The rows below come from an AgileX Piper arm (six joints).
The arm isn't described. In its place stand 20 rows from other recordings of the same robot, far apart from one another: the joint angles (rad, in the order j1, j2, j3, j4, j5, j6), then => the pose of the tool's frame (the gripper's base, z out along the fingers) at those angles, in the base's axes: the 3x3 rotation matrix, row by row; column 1 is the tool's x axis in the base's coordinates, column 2 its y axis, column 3 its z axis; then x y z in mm.
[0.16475, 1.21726, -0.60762, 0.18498, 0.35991, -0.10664] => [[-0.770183 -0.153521 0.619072], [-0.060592 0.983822 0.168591], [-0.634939 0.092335 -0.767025]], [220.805 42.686 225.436]
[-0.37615, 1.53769, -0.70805, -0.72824, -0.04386, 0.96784] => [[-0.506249 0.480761 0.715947], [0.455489 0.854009 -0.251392], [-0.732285 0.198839 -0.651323]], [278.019 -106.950 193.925]
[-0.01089, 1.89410, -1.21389, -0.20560, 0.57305, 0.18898] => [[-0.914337 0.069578 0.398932], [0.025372 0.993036 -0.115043], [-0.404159 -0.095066 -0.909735]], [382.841 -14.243 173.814]
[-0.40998, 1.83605, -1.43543, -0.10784, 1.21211, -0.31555] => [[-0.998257 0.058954 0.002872], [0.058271 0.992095 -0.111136], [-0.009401 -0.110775 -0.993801]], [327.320 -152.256 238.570]
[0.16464, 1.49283, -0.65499, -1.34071, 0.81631, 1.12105] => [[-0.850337 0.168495 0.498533], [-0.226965 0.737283 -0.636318], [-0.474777 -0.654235 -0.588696]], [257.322 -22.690 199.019]
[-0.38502, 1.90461, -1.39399, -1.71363, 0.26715, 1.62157] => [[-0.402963 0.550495 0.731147], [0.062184 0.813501 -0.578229], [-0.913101 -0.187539 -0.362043]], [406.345 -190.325 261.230]
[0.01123, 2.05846, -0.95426, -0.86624, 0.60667, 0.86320] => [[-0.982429 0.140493 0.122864], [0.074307 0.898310 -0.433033], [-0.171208 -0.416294 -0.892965]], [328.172 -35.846 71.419]
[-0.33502, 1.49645, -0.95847, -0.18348, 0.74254, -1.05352] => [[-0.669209 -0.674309 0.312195], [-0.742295 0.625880 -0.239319], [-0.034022 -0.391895 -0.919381]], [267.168 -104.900 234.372]
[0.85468, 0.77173, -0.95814, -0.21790, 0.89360, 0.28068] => [[-0.464232 -0.592777 0.658107], [-0.319745 0.805080 0.499610], [-0.825985 0.021509 -0.563281]], [99.284 90.736 385.280]
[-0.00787, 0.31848, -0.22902, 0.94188, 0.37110, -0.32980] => [[-0.340735 -0.109812 0.933724], [0.525189 0.801517 0.285916], [-0.779793 0.587803 -0.215432]], [79.659 26.060 249.915]
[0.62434, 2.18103, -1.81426, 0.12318, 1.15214, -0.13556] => [[-0.749705 -0.659998 0.048416], [-0.644455 0.744758 0.173241], [-0.150397 0.098678 -0.983689]], [361.854 273.300 194.726]
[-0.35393, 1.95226, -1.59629, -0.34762, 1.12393, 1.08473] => [[-0.239003 0.968260 0.073140], [0.901215 0.249234 -0.354534], [-0.361510 -0.018820 -0.932178]], [371.131 -166.932 240.509]
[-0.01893, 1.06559, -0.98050, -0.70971, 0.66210, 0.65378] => [[-0.485062 0.391471 0.781963], [0.062584 0.907451 -0.415472], [-0.872237 -0.152591 -0.464670]], [218.948 -40.606 369.042]
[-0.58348, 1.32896, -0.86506, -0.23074, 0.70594, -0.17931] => [[-0.896643 0.311195 0.314943], [0.178678 0.905161 -0.385693], [-0.405100 -0.289555 -0.867209]], [204.848 -151.409 255.720]
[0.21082, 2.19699, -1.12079, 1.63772, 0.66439, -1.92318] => [[-0.621953 -0.711044 0.328010], [-0.346166 0.625394 0.699322], [-0.702385 0.321399 -0.635105]], [374.991 137.499 73.979]
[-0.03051, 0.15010, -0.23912, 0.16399, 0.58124, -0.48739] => [[-0.346745 -0.182104 0.920112], [-0.331056 0.941598 0.061598], [-0.877593 -0.283250 -0.386782]], [53.305 6.534 233.818]
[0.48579, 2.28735, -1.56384, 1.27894, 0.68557, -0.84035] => [[-0.884261 -0.434277 0.171715], [-0.149923 0.612234 0.776332], [-0.442273 0.660736 -0.606483]], [395.293 271.108 124.078]
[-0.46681, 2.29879, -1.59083, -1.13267, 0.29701, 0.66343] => [[-0.812626 0.280500 0.510842], [-0.061876 0.830070 -0.554216], [-0.579492 -0.481979 -0.657180]], [433.594 -245.520 120.352]
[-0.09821, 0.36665, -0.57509, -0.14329, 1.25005, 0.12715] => [[-0.793235 0.240986 0.559200], [0.159397 0.968508 -0.191270], [-0.587683 -0.062587 -0.806667]], [34.644 -15.805 280.969]
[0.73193, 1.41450, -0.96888, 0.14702, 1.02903, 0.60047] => [[-0.995865 -0.072935 0.054159], [-0.059531 0.974269 0.217383], [-0.068620 0.213260 -0.974583]], [181.017 177.980 251.910]
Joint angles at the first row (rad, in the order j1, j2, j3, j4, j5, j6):
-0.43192, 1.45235, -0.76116, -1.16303, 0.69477, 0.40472
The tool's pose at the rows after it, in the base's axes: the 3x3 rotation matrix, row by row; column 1 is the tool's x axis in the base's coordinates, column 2 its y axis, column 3 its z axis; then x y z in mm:
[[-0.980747 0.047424 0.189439], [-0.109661 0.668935 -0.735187], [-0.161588 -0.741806 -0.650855]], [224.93 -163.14 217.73]
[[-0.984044 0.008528 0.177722], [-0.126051 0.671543 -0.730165], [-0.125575 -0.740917 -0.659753]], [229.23 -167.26 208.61]
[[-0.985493 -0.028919 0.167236], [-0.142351 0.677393 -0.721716], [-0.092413 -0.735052 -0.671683]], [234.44 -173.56 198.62]
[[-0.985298 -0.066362 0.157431], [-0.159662 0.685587 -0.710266], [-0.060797 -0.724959 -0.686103]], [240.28 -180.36 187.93]
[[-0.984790 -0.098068 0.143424], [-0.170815 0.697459 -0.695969], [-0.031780 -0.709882 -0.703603]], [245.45 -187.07 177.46]
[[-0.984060 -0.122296 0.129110], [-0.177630 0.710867 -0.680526], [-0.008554 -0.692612 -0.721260]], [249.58 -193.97 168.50]
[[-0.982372 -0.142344 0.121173], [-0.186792 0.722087 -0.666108], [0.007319 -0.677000 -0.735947]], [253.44 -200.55 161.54]
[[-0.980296 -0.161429 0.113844], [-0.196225 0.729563 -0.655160], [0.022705 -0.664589 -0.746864]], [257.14 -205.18 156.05]
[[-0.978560 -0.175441 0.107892], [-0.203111 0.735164 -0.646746], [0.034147 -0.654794 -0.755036]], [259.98 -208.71 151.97]
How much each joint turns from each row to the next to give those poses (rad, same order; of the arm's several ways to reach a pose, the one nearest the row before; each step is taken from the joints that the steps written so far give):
-0.00200, 0.03101, -0.00141, -0.02023, -0.00746, -0.00449
-0.00804, 0.04063, -0.00530, -0.02085, -0.01144, -0.00617
-0.01537, 0.04818, -0.01281, -0.01829, -0.01933, -0.01083
-0.01600, 0.05212, -0.01778, -0.01359, -0.02132, -0.01545
-0.01593, 0.05027, -0.02083, 0.00098, -0.01739, -0.02414
-0.01756, 0.04408, -0.02293, 0.01281, -0.01573, -0.03277
-0.01671, 0.03682, -0.02373, 0.01531, -0.01675, -0.03566
-0.00938, 0.03002, -0.02115, 0.01539, -0.00870, -0.03278
-0.00680, 0.02264, -0.01706, 0.01393, -0.00546, -0.02688

